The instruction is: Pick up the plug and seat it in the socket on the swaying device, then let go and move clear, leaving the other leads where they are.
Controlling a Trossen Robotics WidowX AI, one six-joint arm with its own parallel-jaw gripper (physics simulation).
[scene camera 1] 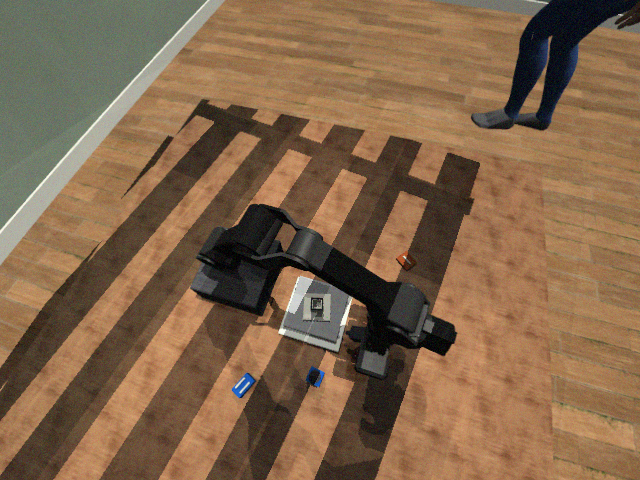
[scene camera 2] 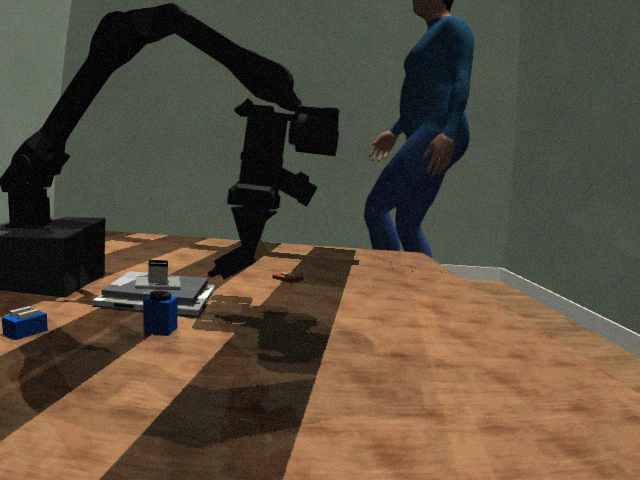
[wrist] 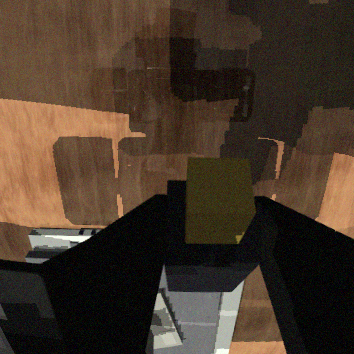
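Observation:
The plug (wrist: 218,200) (scene camera 2: 260,249) shows a yellow block at the fingertips, with a dark part reaching towards the device in scene view 2. My gripper (wrist: 209,207) (scene camera 2: 251,250) is shut on the plug and points down, beyond the device's right side in scene view 1, where the arm and wrist hide the fingertips. The device (scene camera 1: 336,330) (scene camera 2: 192,289) (wrist: 200,305) is a grey slab on a pale base. The socket (scene camera 1: 316,303) (scene camera 2: 158,272) is an upright grey block with a black-rimmed square opening on its pale centre plate. The plug is apart from the socket.
A blue block with two white strips (scene camera 1: 243,385) (scene camera 2: 24,325), a blue block with a black round top (scene camera 1: 315,376) (scene camera 2: 160,316) and a flat orange piece (scene camera 1: 405,260) (scene camera 2: 287,277) lie around the device. A person (scene camera 1: 542,67) (scene camera 2: 434,93) stands beyond the table.

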